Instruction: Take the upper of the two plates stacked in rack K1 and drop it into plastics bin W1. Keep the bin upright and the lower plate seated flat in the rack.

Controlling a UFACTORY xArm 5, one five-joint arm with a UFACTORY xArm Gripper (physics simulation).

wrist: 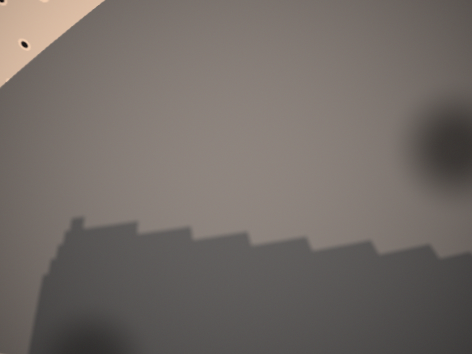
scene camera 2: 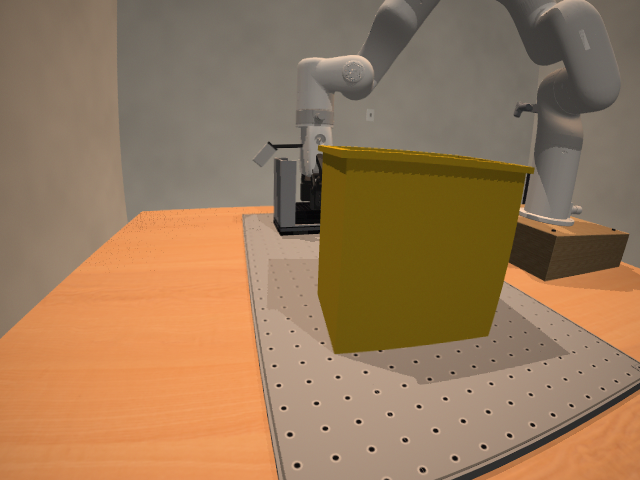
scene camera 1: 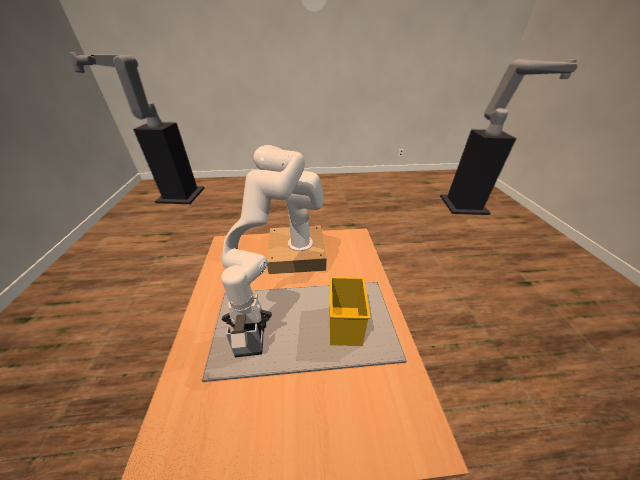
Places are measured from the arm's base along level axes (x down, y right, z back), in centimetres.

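Pixels of known places: gripper, fingertip midpoint: (scene camera 2: 312,205) (scene camera 1: 251,329); arm's base at its link origin: (scene camera 2: 544,218) (scene camera 1: 300,243).
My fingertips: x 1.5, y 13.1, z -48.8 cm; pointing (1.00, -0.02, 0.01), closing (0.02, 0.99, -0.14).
Observation:
For each thing: its top centre in the pictures, then the offset to it from my fingertips. Level surfaces: height alone.
- Rack K1 at its top centre: (scene camera 2: 315,159) (scene camera 1: 243,312) dz +0.4, dx -9.4, dy +1.1 cm
- Black plate material at its top centre: (scene camera 2: 309,206) (scene camera 1: 248,331) dz -0.6, dx +0.4, dy +0.9 cm
- Yellow bin W1 at its top centre: (scene camera 2: 418,152) (scene camera 1: 348,295) dz +6.7, dx -12.8, dy -34.9 cm
- perforated grey mat at its surface level: dx +5.1 cm
- wooden table at its surface level: dx +6.4 cm
Rack K1 (scene camera 1: 253,343) (scene camera 2: 285,191), with grey upright walls on a black base, stands at the left of the mat in scene view 1. Black plate material (scene camera 2: 308,212) shows low inside it in scene view 2; upper and lower plates cannot be told apart. My gripper (scene camera 1: 247,330) (scene camera 2: 307,192) is open and empty, pointing down, with its fingers low at the rack. The bin partly hides them in scene view 2. A grey surface, apparently a rack wall, fills most of the wrist view, where the fingers do not show. Yellow bin W1 (scene camera 1: 347,331) (scene camera 2: 418,258) stands upright.
The perforated grey mat (scene camera 1: 289,356) (scene camera 2: 361,439) (wrist: 45,22) carries the rack and bin on the wooden table (scene camera 1: 310,423) (scene camera 2: 155,335). A grey rack wall stands close beside the gripper in scene view 2. My arm's wooden base block (scene camera 1: 297,265) (scene camera 2: 584,253) is behind the mat.

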